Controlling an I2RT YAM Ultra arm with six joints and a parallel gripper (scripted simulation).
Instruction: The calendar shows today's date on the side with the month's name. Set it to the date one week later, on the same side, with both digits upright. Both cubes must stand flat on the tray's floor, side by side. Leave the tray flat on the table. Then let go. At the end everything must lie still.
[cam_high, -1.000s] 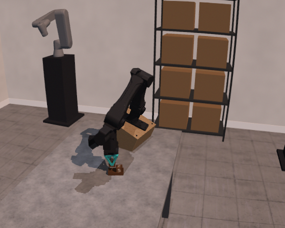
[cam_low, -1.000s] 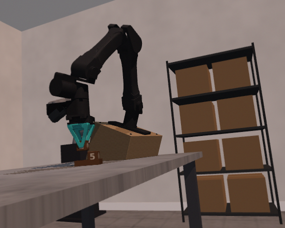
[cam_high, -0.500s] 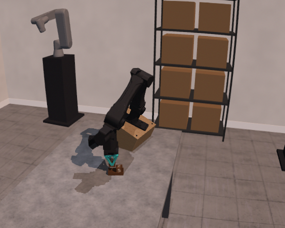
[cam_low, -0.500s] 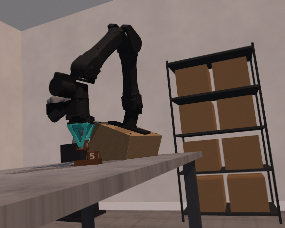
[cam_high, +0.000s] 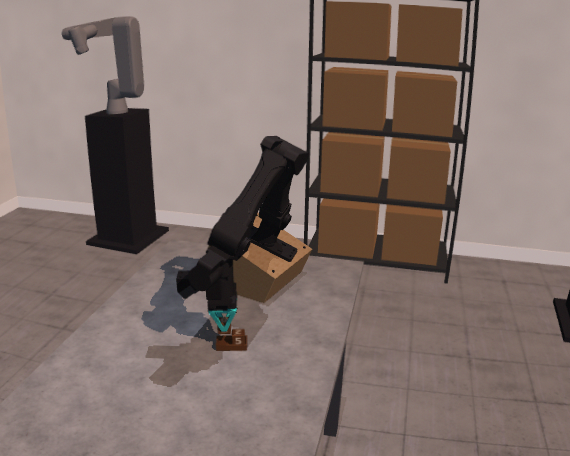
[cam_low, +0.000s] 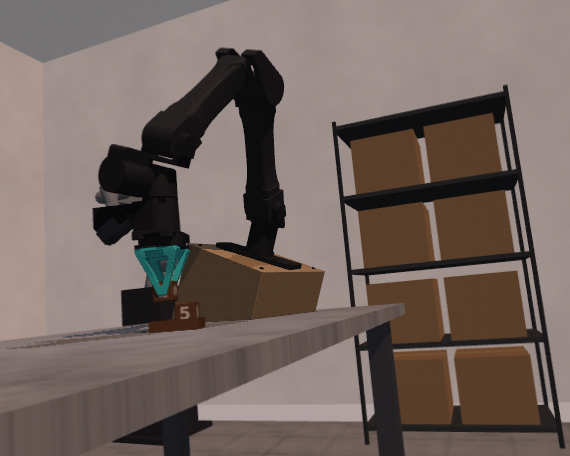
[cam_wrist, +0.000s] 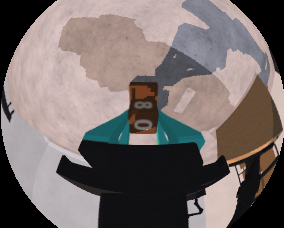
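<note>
My hand is right at the brown cube. The rest, counted from my hand: brown calendar tray 10 mm behind, 20 mm to the left, 60 mm below.
</note>
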